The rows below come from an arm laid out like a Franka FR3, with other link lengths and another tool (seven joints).
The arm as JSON. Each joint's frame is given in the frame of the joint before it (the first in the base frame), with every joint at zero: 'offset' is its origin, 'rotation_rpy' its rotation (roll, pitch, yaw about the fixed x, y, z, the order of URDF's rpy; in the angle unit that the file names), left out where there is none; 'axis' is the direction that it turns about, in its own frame. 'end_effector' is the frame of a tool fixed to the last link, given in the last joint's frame.
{
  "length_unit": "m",
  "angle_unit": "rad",
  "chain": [
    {
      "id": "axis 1",
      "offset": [
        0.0,
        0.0,
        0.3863
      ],
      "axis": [
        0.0,
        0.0,
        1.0
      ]
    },
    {
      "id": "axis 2",
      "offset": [
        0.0,
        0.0,
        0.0
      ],
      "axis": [
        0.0,
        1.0,
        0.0
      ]
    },
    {
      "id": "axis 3",
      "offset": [
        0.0,
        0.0,
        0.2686
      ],
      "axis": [
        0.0,
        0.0,
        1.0
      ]
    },
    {
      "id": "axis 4",
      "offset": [
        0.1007,
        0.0,
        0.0
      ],
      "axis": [
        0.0,
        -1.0,
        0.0
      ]
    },
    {
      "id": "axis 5",
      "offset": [
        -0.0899,
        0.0,
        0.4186
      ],
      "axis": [
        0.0,
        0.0,
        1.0
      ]
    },
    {
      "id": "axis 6",
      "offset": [
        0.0,
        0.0,
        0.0
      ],
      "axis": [
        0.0,
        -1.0,
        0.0
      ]
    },
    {
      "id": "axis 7",
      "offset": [
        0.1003,
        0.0,
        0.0
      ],
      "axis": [
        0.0,
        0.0,
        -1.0
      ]
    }
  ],
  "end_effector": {
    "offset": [
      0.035,
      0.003,
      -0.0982
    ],
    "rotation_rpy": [
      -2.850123,
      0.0,
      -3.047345
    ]
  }
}
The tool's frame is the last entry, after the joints.
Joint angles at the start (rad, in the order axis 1, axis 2, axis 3, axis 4, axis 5, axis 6, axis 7):
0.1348 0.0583 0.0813 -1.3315 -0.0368 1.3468 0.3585
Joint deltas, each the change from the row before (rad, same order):
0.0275 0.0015 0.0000 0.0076 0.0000 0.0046 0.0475
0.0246 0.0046 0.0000 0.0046 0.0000 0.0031 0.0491
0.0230 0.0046 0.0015 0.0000 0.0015 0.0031 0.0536
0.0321 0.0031 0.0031 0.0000 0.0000 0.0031 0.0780
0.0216 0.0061 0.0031 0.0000 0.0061 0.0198 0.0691
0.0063 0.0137 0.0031 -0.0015 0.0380 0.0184 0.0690
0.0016 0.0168 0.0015 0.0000 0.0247 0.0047 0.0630
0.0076 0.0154 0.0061 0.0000 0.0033 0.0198 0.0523
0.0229 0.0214 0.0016 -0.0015 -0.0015 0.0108 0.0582
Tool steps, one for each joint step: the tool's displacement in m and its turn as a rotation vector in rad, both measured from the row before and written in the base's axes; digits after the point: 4 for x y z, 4 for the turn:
-0.0032 0.0157 0.0037 0.0011 -0.0122 -0.0198
-0.0022 0.0139 -0.0001 0.0001 -0.0048 -0.0244
-0.0024 0.0139 -0.0025 0.0003 0.0000 -0.0287
-0.0053 0.0194 -0.0015 -0.0011 -0.0027 -0.0427
-0.0017 0.0147 -0.0014 0.0099 -0.0129 -0.0428
0.0020 0.0095 -0.0080 0.0367 0.0100 -0.0533
0.0031 0.0041 -0.0108 0.0184 0.0218 -0.0563
0.0026 0.0088 -0.0077 0.0048 -0.0004 -0.0390
0.0007 0.0153 -0.0137 -0.0063 0.0135 -0.0343

